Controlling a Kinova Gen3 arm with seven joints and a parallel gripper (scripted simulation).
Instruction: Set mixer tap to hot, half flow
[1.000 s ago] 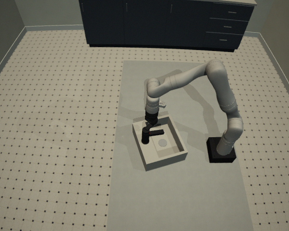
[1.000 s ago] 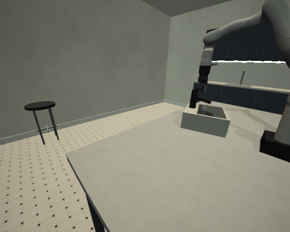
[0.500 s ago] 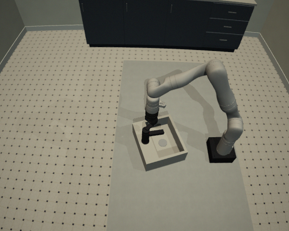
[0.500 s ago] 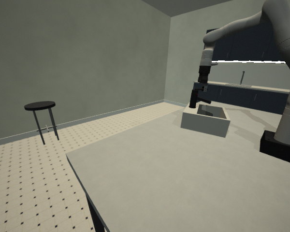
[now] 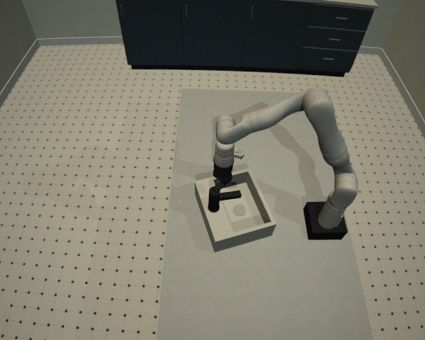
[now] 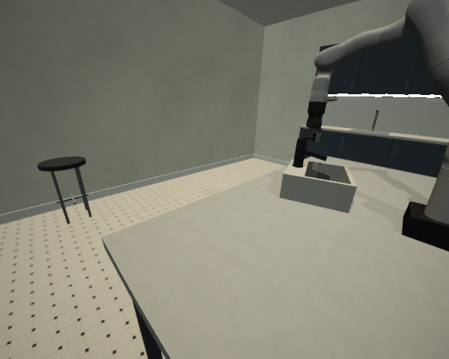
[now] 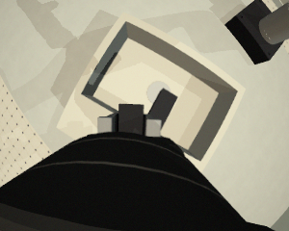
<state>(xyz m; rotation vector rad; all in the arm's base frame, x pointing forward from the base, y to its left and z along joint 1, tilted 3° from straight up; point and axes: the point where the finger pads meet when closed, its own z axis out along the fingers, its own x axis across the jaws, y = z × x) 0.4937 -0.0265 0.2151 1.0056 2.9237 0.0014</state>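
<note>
The lever is 2 cm to the left of my hand and 1 cm ahead of it. Round my hand: sink basin (23 cm below, 7 cm behind, 1 cm to the left).
</note>
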